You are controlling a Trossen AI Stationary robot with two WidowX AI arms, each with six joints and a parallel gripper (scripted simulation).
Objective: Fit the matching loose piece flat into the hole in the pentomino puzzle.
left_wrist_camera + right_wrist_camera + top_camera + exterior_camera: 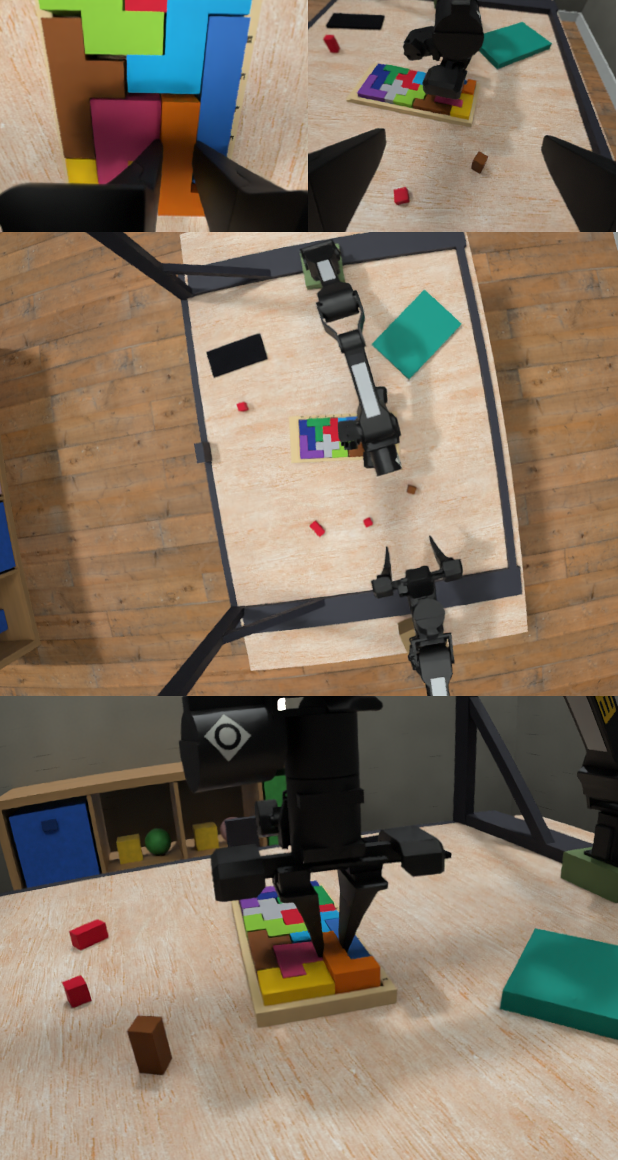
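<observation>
Right now the orange L-shaped piece is 40 mm below my left hand, 10 mm to the left of it and 10 mm ahead of it. Round my left hand: magenta piece (40 mm below, 30 mm to the right, 10 mm behind); then yellow piece (40 mm to the right, 40 mm below, 20 mm ahead); then brown block (170 mm to the right, 50 mm ahead, 40 mm below).
</observation>
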